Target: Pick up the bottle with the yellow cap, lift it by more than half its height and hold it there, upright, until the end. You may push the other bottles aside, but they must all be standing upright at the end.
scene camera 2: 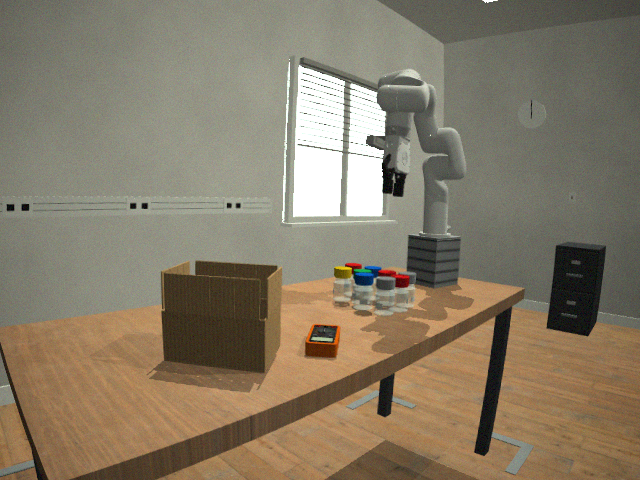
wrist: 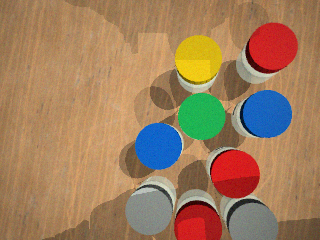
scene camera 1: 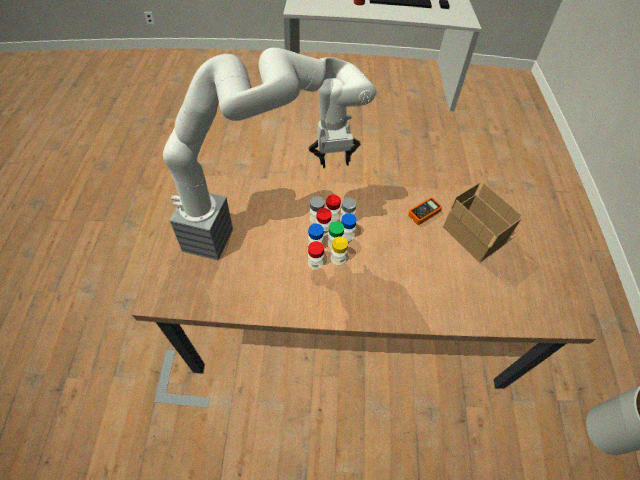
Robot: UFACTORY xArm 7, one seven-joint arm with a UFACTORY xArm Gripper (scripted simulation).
cardboard box: scene camera 2; scene camera 1; not seen in the wrist view (out of frame)
same spot on cardboard box: (scene camera 2: 211,321) = (scene camera 1: 493,213)
